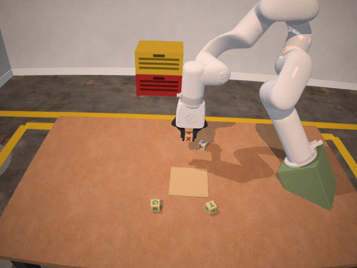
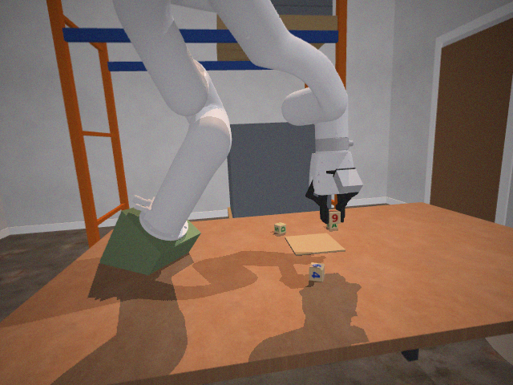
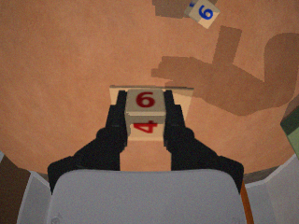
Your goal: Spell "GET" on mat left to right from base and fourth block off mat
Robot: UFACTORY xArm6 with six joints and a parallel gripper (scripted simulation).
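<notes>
The e block lies 11 cm below my hand, 8 cm behind it and 6 cm to the right of it. Round my hand: tan mat 12 cm to the left, 12 cm below, 1 cm ahead; then t block 26 cm to the left, 11 cm below, 4 cm behind; then red-lettered block 1 cm below.
</notes>
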